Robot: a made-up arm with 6 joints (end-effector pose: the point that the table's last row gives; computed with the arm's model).
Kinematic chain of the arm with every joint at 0, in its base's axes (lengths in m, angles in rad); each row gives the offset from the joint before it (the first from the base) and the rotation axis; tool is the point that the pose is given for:
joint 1: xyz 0 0 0.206 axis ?
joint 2: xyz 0 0.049 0 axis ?
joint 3: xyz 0 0 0.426 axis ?
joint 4: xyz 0 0 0.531 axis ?
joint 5: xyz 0 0 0 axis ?
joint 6: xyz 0 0 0.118 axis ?
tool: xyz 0 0 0
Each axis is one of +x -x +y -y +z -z.
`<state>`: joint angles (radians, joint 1 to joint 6).
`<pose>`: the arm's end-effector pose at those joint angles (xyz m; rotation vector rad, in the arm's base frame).
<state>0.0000 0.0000 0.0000 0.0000 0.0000 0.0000</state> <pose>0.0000 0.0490 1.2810 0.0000 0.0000 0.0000</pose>
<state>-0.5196 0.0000 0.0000 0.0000 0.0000 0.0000</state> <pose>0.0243 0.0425 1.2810 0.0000 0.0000 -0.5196</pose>
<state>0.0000 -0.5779 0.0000 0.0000 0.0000 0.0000</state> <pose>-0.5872 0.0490 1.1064 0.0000 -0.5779 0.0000</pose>
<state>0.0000 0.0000 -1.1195 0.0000 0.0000 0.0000</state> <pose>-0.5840 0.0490 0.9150 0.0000 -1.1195 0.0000</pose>
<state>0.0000 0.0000 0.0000 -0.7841 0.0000 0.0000</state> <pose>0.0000 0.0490 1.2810 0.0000 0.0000 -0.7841</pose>
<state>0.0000 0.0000 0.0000 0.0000 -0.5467 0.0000</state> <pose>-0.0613 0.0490 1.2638 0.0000 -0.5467 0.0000</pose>
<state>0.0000 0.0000 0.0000 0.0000 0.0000 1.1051</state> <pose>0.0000 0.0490 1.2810 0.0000 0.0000 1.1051</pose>
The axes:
joint 1: +z
joint 2: +y
joint 3: +y
joint 4: +z
joint 5: +y
joint 6: +z

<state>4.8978 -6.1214 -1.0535 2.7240 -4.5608 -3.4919</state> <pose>0.0213 0.4086 0.8658 -1.6748 -2.4176 -0.9839</pose>
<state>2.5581 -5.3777 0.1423 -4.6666 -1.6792 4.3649</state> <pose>-0.6190 0.4904 0.7232 -0.6309 1.6118 0.8141</pose>
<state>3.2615 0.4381 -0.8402 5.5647 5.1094 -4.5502</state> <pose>0.1339 -0.1054 1.0903 -0.9503 1.4909 -1.7166</pose>
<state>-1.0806 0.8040 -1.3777 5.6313 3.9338 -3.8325</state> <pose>0.0917 0.0405 0.8417 -2.4379 1.1859 -0.2537</pose>
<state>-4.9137 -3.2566 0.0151 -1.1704 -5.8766 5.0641</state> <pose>0.0130 0.0939 -0.8552 2.7479 0.8477 0.4321</pose>
